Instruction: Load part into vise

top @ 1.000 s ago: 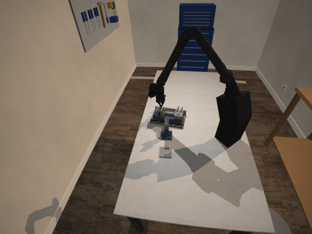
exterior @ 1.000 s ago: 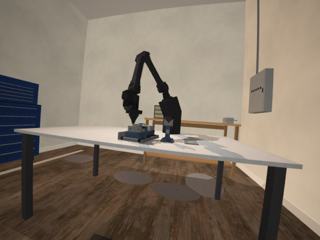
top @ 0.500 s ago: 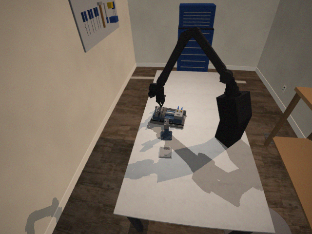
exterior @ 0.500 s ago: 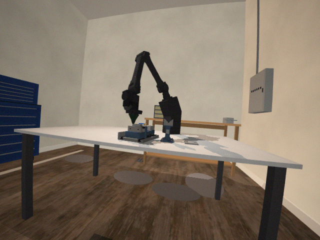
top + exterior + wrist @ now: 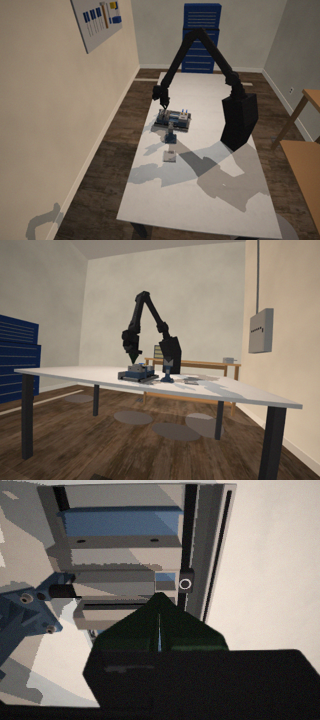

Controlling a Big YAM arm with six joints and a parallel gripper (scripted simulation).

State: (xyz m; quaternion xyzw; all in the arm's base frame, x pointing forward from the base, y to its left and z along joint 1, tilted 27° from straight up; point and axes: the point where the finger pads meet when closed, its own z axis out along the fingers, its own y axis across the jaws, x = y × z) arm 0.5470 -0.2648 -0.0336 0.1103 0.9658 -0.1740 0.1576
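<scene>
Right now my hand is 30 mm to the right of the part, 20 mm above it and 10 mm short of it. Round my hand: moving jaw: 40 mm to the left, 40 mm below, 30 mm behind; fixed jaw: 40 mm below, 40 mm ahead, 20 mm to the left; work stop rod: 80 mm to the left, 30 mm below, 20 mm ahead.
</scene>
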